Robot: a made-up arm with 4 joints. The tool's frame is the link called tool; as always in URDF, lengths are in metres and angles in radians. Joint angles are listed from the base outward. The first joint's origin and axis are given. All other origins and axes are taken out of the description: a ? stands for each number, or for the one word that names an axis. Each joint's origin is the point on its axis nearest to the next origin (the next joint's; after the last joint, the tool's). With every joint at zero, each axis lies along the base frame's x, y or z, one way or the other. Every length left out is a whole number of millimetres.
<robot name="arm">
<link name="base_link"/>
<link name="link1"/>
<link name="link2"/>
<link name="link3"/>
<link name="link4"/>
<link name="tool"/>
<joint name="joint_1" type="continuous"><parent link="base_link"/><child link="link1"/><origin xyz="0 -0.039 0.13" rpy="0 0 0"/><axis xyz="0 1 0"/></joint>
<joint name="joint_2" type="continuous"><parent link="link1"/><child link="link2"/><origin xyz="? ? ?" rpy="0 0 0"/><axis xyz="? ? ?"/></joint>
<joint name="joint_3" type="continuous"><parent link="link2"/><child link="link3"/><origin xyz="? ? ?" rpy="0 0 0"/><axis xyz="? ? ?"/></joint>
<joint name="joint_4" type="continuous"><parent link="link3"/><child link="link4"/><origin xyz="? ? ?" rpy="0 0 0"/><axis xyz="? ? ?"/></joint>
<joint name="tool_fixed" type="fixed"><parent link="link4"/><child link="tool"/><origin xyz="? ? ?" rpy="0 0 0"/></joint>
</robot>
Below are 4 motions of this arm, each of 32 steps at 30 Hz.
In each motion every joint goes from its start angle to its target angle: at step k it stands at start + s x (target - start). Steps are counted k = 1, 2, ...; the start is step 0. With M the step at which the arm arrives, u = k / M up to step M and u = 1 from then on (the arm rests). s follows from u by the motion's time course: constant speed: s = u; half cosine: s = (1 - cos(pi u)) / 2; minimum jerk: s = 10 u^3 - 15 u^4 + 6 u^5.
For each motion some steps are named. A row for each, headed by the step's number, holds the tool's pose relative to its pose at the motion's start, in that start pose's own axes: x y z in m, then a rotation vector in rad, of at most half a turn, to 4 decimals.
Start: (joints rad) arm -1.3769 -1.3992 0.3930 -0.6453
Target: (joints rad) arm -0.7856 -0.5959 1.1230 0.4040
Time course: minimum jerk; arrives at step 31
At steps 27, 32:
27: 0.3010 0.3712 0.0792 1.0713 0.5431 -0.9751
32: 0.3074 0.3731 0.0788 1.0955 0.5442 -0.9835

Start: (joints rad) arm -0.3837 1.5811 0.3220 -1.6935
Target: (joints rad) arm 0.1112 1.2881 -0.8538 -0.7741
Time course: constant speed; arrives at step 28
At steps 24, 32:
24: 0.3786 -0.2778 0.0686 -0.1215 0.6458 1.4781
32: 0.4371 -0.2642 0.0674 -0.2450 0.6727 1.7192

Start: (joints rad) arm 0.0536 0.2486 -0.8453 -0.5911
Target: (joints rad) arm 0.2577 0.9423 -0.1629 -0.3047
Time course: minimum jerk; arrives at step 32
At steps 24, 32:
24: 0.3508 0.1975 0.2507 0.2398 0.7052 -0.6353
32: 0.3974 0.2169 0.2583 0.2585 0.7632 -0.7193

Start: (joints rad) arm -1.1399 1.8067 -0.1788 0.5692
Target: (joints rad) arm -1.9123 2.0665 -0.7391 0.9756
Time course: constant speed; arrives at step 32
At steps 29, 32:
29: 0.0283 0.0380 0.2978 0.1851 0.6770 0.0326
32: 0.0386 0.0299 0.3289 0.1921 0.7553 0.0500

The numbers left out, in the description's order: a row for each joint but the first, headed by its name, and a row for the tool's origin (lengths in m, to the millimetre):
joint_2: xyz 0.005 0 -0.106, axis 0 0 -1
joint_3: xyz -0.453 0.054 0, axis 1 0 0
joint_4: xyz 0 -0.018 -0.01, axis 0 1 0
tool: xyz -0.229 0 0.118

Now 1 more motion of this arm.
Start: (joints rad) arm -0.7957 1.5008 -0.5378 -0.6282
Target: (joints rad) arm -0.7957 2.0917 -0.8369 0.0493
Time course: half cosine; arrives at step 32
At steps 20, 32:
20: 0.2353 0.2466 0.1500 -0.3201 0.7072 -0.2288
32: 0.3828 0.3403 0.1543 -0.4260 1.0363 -0.3712

